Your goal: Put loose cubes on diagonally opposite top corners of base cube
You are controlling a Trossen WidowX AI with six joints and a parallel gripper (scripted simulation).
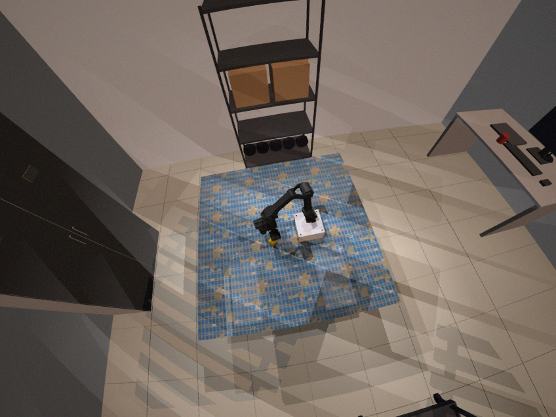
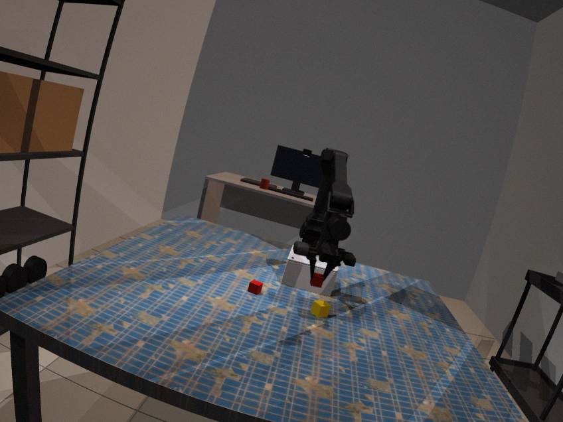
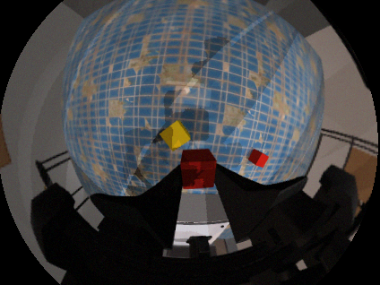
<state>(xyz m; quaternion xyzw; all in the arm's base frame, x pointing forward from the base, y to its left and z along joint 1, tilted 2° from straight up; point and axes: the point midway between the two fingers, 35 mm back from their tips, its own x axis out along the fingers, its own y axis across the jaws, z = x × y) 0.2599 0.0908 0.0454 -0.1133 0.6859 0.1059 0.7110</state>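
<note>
My gripper tip is 8 cm above the yellow cube, 4 cm to the right of it and 1 cm short of it.
</note>
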